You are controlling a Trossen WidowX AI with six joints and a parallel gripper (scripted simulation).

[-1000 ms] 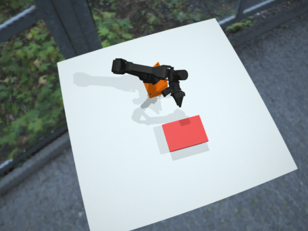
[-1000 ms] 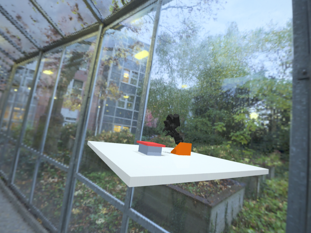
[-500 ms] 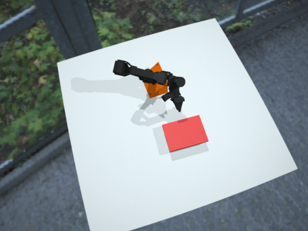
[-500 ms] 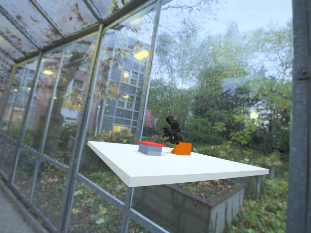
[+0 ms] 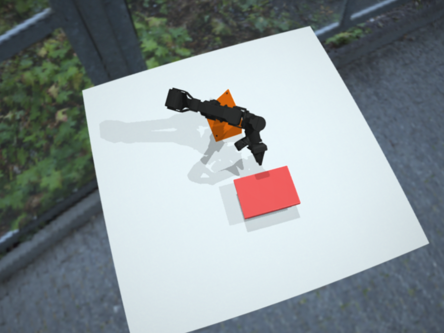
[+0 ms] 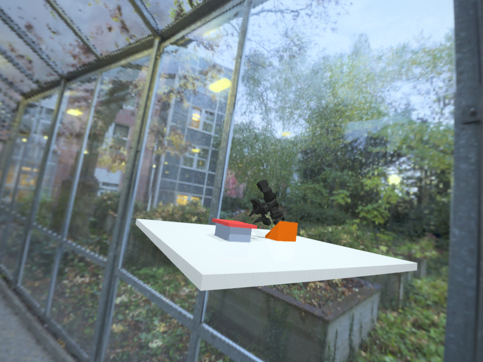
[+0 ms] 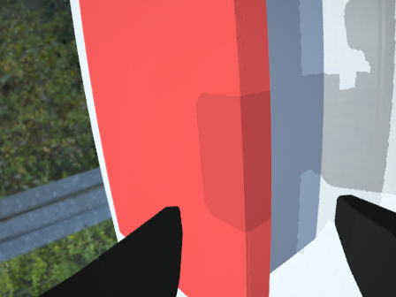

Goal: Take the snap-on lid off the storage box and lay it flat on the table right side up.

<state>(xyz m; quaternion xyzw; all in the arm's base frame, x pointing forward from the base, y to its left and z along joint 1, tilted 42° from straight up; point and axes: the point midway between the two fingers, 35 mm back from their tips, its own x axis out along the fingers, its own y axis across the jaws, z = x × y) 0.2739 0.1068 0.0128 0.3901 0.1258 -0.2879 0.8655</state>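
Right now my gripper tip is 12 cm short of the red lid and 3 cm above it. The rest, counted from my gripper tip: grey storage box: 12 cm ahead, 7 cm below.
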